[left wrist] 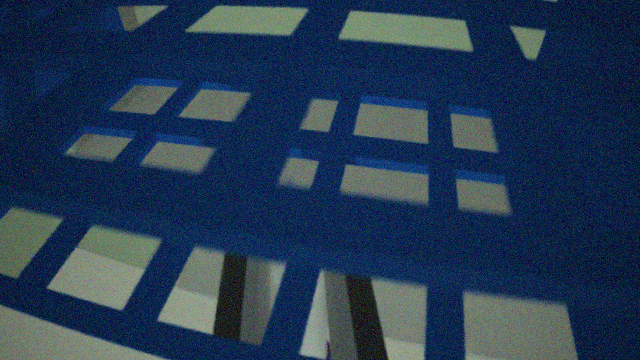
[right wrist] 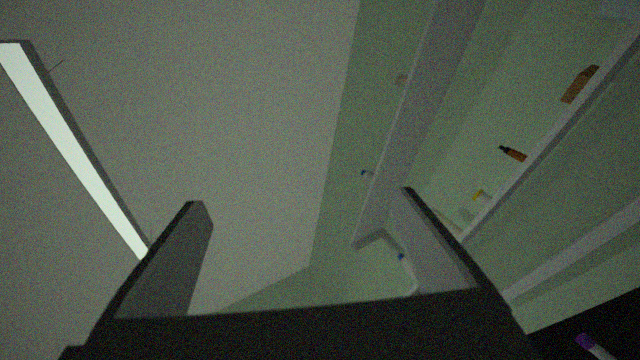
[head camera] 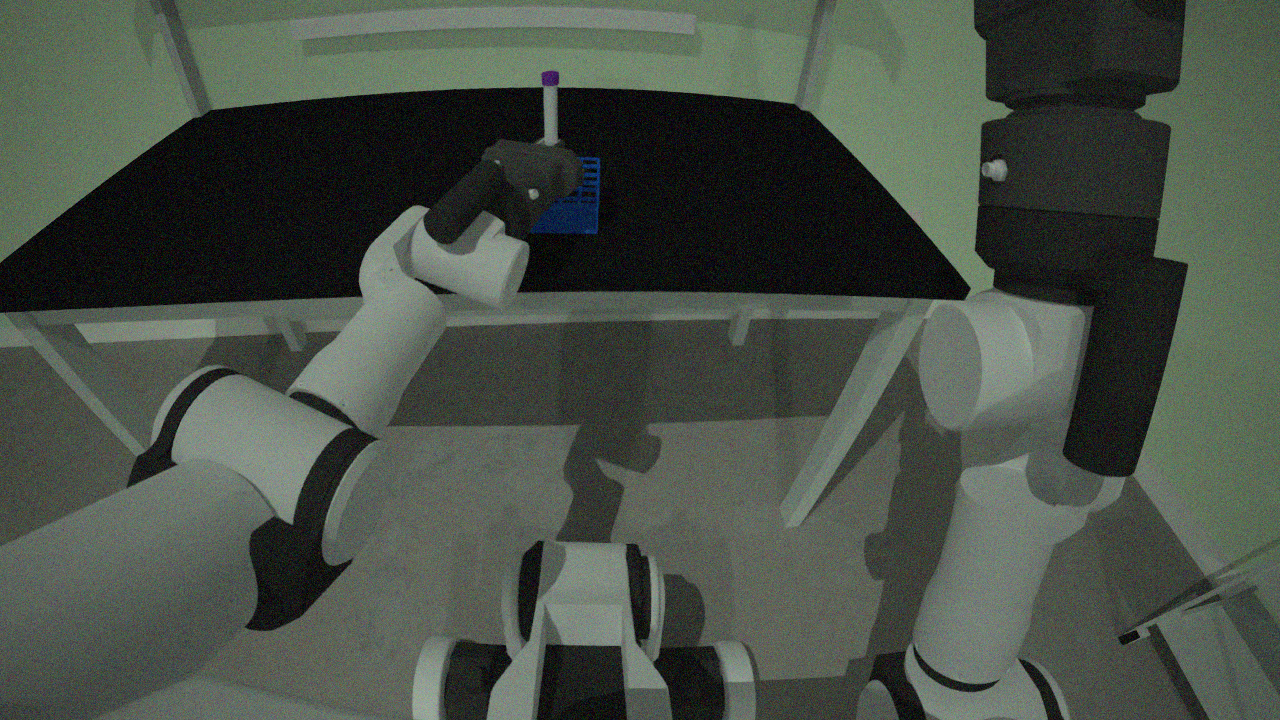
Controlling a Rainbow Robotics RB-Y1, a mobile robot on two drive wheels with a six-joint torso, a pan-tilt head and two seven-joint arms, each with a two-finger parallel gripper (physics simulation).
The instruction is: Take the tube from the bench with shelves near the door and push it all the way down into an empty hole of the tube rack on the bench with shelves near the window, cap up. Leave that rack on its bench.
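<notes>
The tube, white with a purple cap, stands upright, cap up, above my left gripper. The left gripper is shut on its lower part. In the left wrist view the fingers show through openings of a blue lattice, with a thin purple edge at the bottom; the lattice hides most of the tube. The blue tube rack is on the black bench top, partly hidden behind the left hand. Whether the tube's lower end is in a hole is hidden. My right gripper is open and empty, raised high, pointing up.
The bench's pale front edge runs below the left forearm. A pale shelf board crosses the wall behind. In the right wrist view, shelves hold an orange-brown bottle and a brown item. A leg slants below the bench.
</notes>
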